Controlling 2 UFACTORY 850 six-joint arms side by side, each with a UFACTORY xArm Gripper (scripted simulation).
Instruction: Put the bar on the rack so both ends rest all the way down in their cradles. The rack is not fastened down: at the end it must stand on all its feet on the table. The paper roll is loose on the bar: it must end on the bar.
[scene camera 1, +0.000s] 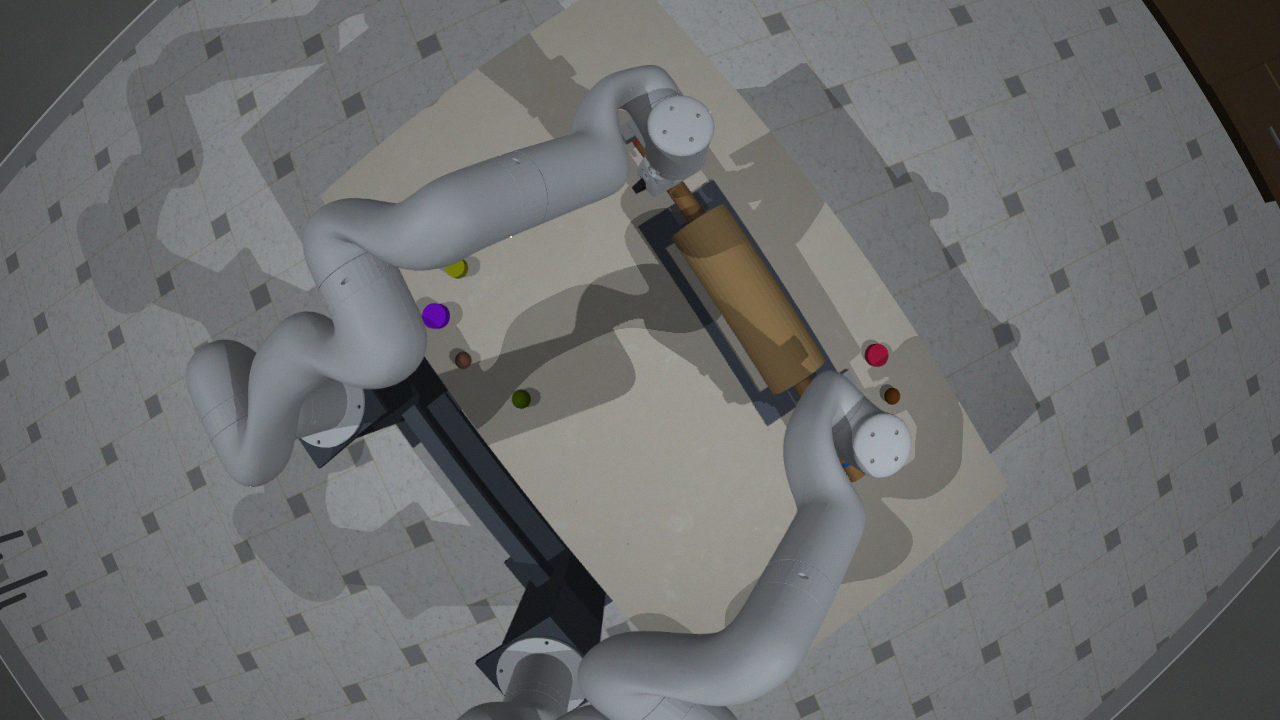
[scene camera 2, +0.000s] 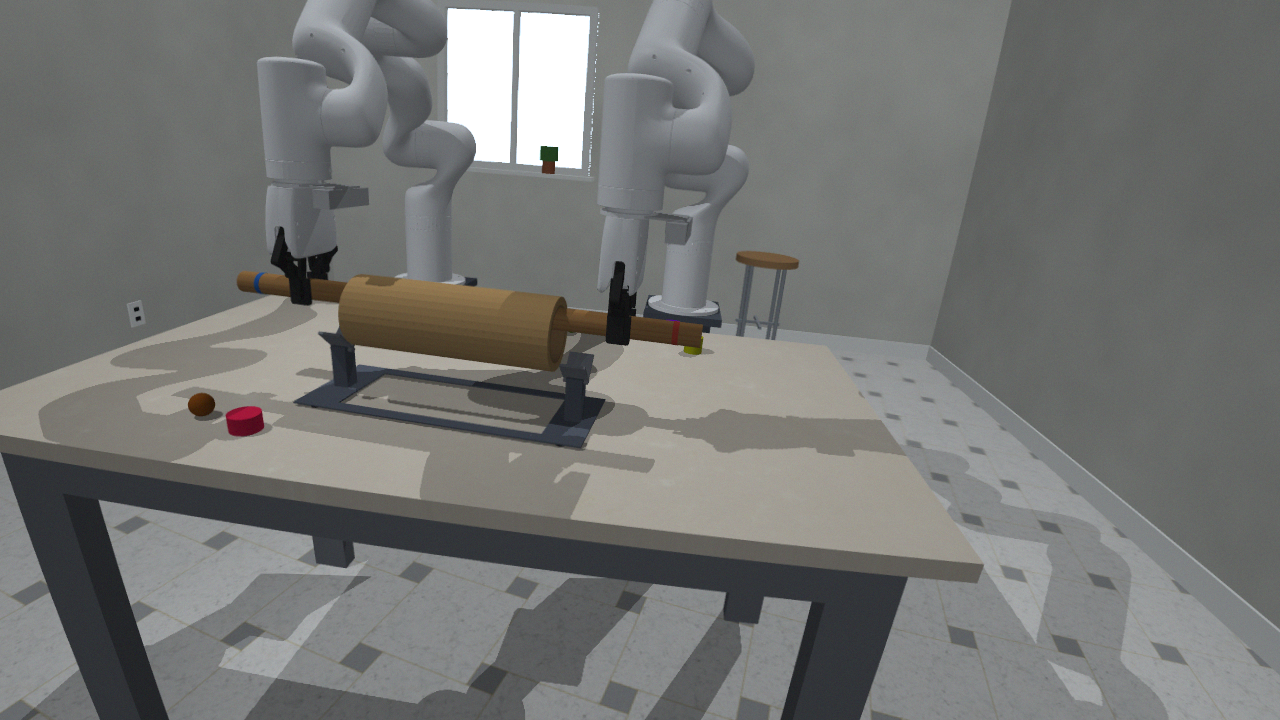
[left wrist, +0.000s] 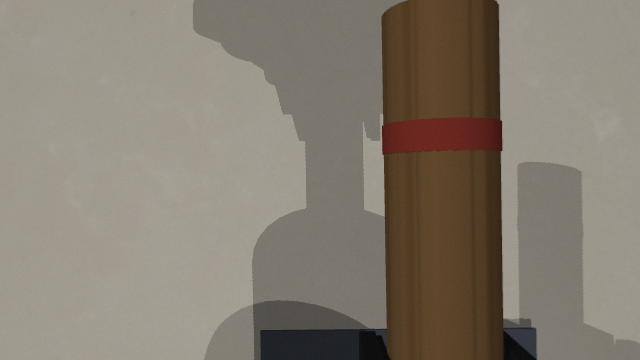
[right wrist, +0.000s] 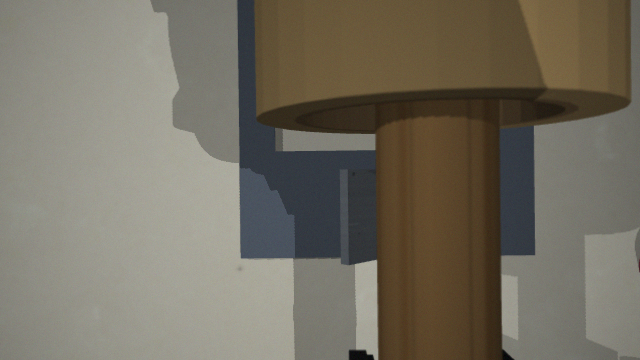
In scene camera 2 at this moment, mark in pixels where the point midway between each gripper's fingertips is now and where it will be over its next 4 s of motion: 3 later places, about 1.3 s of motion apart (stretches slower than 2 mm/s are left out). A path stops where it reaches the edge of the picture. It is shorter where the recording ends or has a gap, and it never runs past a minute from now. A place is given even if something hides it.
My left gripper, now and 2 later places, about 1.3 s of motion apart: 620, 339; 617, 369; 617, 348
My right gripper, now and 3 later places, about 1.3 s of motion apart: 310, 301; 311, 328; 310, 327; 298, 276
